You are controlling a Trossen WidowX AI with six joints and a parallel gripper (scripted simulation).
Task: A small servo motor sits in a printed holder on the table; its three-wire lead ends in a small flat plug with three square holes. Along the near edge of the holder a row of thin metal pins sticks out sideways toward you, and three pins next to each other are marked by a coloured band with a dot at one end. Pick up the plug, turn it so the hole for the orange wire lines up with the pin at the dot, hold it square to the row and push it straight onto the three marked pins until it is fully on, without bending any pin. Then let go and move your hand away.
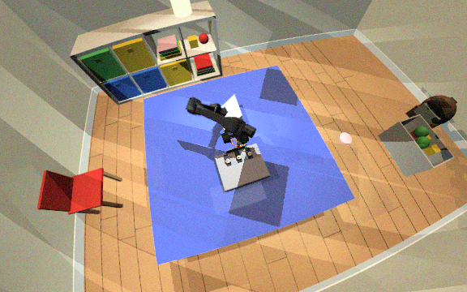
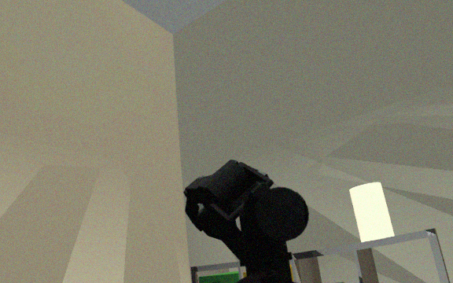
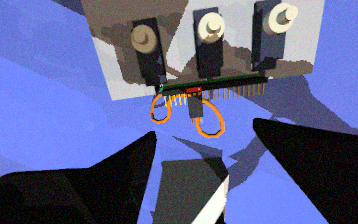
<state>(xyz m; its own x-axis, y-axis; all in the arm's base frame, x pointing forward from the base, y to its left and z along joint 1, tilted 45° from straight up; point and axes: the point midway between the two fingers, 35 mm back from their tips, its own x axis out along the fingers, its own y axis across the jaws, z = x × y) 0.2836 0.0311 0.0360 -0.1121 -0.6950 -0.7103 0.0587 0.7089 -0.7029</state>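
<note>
Right now the red band is 5 cm below my gripper tip and 3 cm ahead of it. The rest, counted from my gripper tip: grey holder (18 cm ahead, 10 cm below, 4 cm to the right).
</note>
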